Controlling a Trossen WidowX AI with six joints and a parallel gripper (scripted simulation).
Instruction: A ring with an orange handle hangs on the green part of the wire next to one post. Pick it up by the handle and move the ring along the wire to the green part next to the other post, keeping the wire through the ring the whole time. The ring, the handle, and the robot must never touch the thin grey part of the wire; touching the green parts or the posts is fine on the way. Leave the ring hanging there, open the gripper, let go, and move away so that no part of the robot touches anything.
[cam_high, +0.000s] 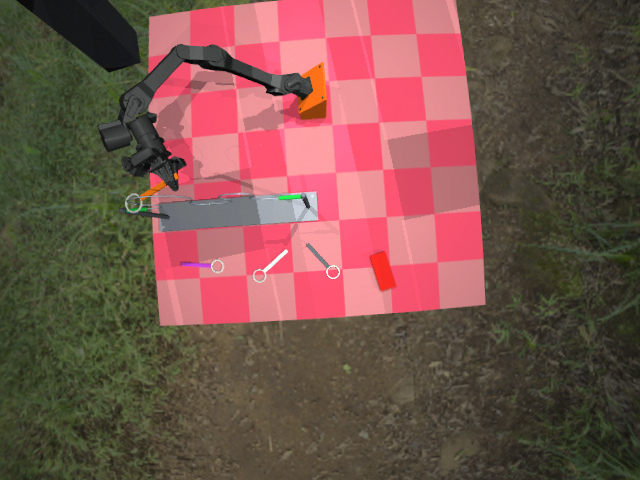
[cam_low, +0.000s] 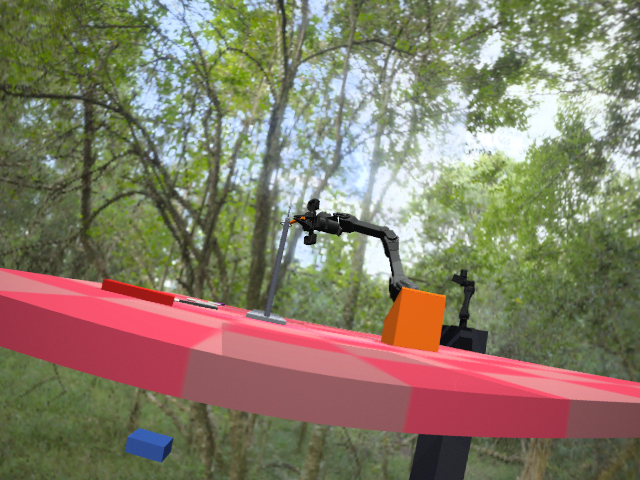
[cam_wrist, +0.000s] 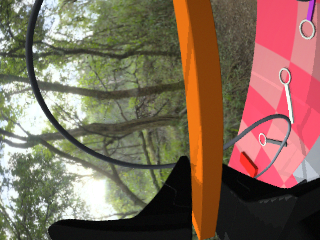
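Right now my gripper tip is 10 mm past the ring with orange handle and 90 mm to the left of it. From my gripper tip the other things lie so: blue block: 330 mm ahead, 150 mm to the left, 870 mm below; then red block: 370 mm ahead, 540 mm to the left, 390 mm below.
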